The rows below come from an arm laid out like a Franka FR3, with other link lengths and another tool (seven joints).
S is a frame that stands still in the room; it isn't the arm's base.
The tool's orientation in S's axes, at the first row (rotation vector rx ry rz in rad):
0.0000 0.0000 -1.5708
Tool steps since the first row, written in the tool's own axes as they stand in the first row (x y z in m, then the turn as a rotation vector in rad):
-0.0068 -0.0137 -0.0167 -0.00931 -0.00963 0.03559
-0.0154 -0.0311 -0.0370 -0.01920 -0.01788 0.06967
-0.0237 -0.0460 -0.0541 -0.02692 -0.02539 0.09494
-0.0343 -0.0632 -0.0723 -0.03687 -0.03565 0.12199
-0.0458 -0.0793 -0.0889 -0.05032 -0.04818 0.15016
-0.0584 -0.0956 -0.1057 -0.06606 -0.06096 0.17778
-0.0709 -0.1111 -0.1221 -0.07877 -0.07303 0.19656
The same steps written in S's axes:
-0.0137 0.0068 -0.0167 -0.00963 0.00931 0.03559
-0.0311 0.0154 -0.0370 -0.01788 0.01920 0.06967
-0.0460 0.0237 -0.0541 -0.02539 0.02692 0.09494
-0.0632 0.0343 -0.0723 -0.03565 0.03687 0.12199
-0.0793 0.0458 -0.0889 -0.04818 0.05032 0.15016
-0.0956 0.0584 -0.1057 -0.06096 0.06606 0.17778
-0.1111 0.0709 -0.1221 -0.07303 0.07877 0.19656

